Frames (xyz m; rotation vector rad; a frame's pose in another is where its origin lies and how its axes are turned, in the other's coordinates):
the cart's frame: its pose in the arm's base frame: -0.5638 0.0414 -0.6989 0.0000 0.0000 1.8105
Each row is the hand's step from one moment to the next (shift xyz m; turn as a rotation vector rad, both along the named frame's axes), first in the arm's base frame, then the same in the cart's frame.
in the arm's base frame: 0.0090 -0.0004 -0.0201 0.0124 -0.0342 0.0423
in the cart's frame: -0.0025 -0.0086 -0.0201 -0.0362 -0.0039 0.0423
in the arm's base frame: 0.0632 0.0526 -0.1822 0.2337 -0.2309 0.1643
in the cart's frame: 0.0361 -0.0739 -0.1822 -0.2798 -0.1722 0.1643
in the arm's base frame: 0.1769 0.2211 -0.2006 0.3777 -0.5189 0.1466
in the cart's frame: 0.1728 -0.2243 -0.2006 -0.5937 -0.2437 0.1466
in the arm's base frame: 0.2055 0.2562 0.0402 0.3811 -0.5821 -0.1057
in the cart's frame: 0.2001 -0.2605 0.0402 -0.6559 -0.2320 -0.1057
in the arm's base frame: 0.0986 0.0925 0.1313 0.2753 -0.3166 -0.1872
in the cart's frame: 0.0664 -0.1177 0.1313 -0.3729 -0.1923 -0.1872
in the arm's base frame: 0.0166 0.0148 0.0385 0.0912 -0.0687 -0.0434
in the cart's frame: 0.0104 -0.0196 0.0385 -0.0884 -0.0723 -0.0434
